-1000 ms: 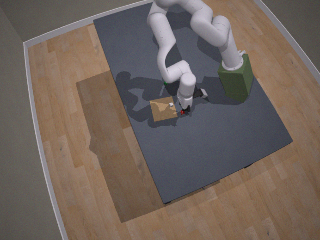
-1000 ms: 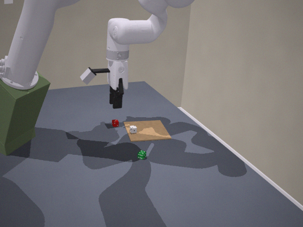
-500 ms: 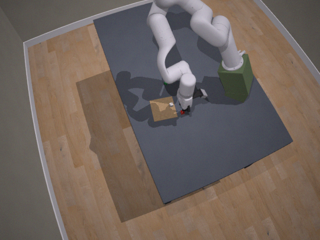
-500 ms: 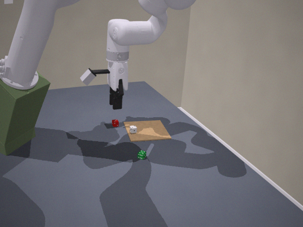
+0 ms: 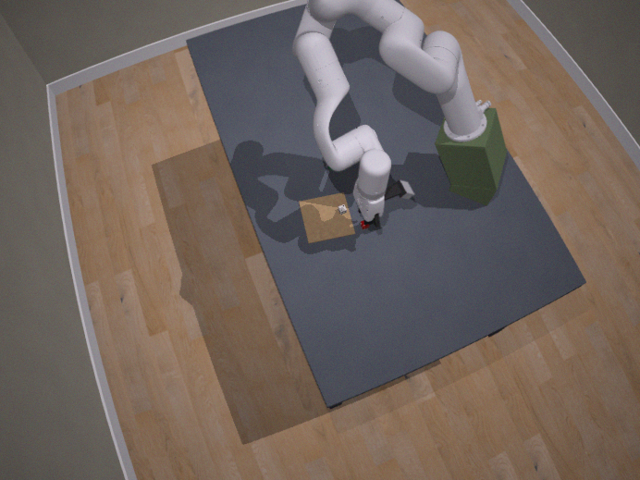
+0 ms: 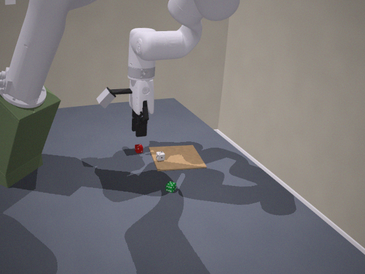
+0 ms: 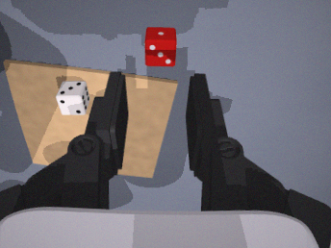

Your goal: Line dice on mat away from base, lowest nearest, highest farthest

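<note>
Now: the red die 7 cm below my hand. From my hand the other things lie so: mat (8 cm ahead, 9 cm to the right, 8 cm below); white die (3 cm ahead, 8 cm to the right, 7 cm below); green die (4 cm behind, 22 cm to the right, 7 cm below).
</note>
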